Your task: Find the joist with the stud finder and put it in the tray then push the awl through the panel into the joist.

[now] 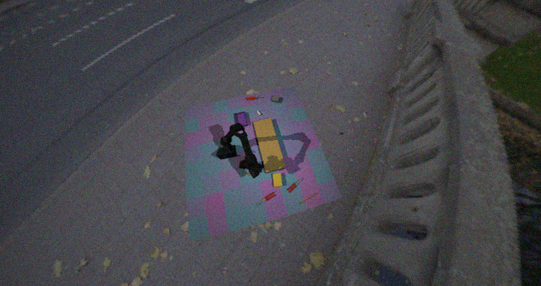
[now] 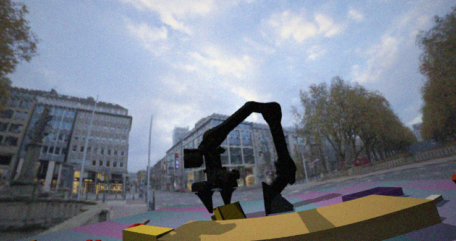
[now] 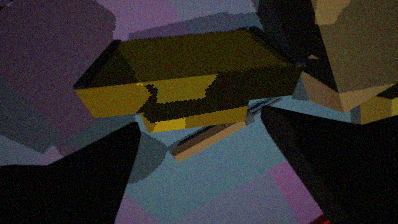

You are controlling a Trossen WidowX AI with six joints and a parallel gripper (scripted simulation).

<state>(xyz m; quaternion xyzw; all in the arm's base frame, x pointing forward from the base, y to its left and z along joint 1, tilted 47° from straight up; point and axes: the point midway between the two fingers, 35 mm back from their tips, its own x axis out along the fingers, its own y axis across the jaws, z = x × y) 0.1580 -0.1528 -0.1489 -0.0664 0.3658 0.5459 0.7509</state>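
Now: the yellow stud finder 30 mm below my gripper tip, 20 mm to the left of it and 10 mm behind it. From my gripper tip the other things lie so: yellow block (170 mm ahead, 160 mm to the right, 30 mm below); then purple tray (530 mm to the left, 40 mm below, 20 mm ahead); then awl (40 mm to the right, 40 mm below, 20 mm ahead).
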